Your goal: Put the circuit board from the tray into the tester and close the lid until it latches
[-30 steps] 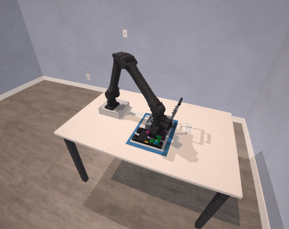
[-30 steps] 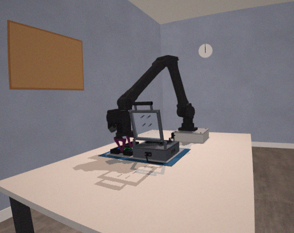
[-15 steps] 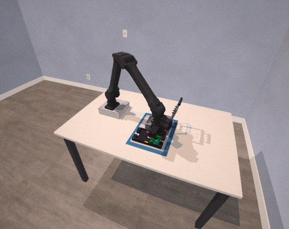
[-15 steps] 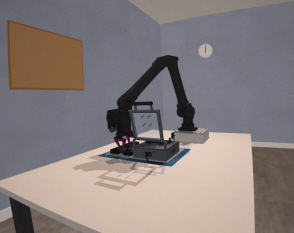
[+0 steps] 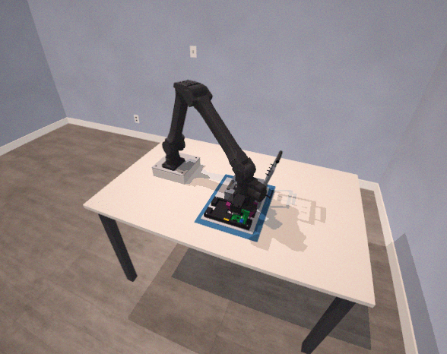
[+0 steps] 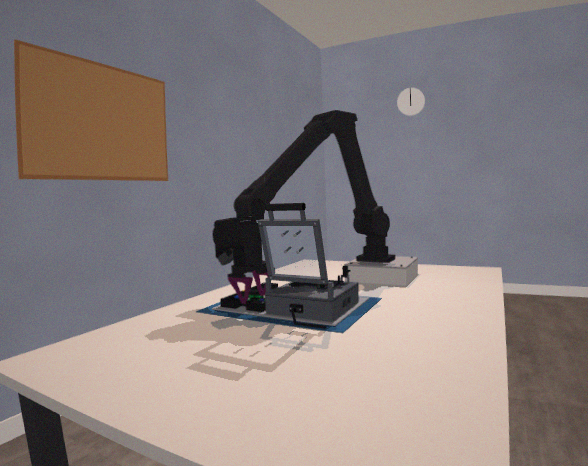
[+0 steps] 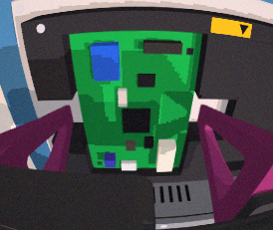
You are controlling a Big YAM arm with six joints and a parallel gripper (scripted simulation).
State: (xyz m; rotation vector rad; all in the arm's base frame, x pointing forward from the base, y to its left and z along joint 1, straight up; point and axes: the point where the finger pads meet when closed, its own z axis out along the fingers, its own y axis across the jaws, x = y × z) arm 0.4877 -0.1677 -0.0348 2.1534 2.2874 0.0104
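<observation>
The green circuit board is right at my hand. Also, from my hand: clear lid 17 cm to the left, 16 cm above, 7 cm ahead; small latch hook 22 cm to the left, 12 cm behind, 6 cm above.
</observation>
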